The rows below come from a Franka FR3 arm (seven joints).
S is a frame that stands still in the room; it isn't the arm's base.
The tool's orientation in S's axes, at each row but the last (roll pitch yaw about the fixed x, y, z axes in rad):
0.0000, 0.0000, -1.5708
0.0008, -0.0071, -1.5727
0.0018, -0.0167, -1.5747
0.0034, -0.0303, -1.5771
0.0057, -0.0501, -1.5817
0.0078, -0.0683, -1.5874
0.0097, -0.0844, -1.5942
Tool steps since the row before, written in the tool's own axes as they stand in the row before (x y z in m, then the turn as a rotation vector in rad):
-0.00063, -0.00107, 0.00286, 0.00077, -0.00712, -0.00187
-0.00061, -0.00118, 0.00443, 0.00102, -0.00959, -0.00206
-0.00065, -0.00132, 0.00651, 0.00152, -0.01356, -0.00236
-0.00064, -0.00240, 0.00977, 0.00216, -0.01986, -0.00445
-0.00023, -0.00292, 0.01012, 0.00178, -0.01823, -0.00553
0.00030, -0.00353, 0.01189, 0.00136, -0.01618, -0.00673
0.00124, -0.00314, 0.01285, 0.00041, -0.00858, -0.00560
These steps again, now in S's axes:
-0.00107, 0.00063, 0.00286, -0.00712, -0.00077, -0.00187
-0.00118, 0.00064, 0.00442, -0.00959, -0.00102, -0.00206
-0.00133, 0.00076, 0.00650, -0.01356, -0.00151, -0.00236
-0.00243, 0.00095, 0.00974, -0.01986, -0.00217, -0.00445
-0.00297, 0.00077, 0.01008, -0.01822, -0.00186, -0.00554
-0.00361, 0.00057, 0.01185, -0.01616, -0.00156, -0.00675
-0.00327, -0.00008, 0.01288, -0.00854, -0.00069, -0.00563

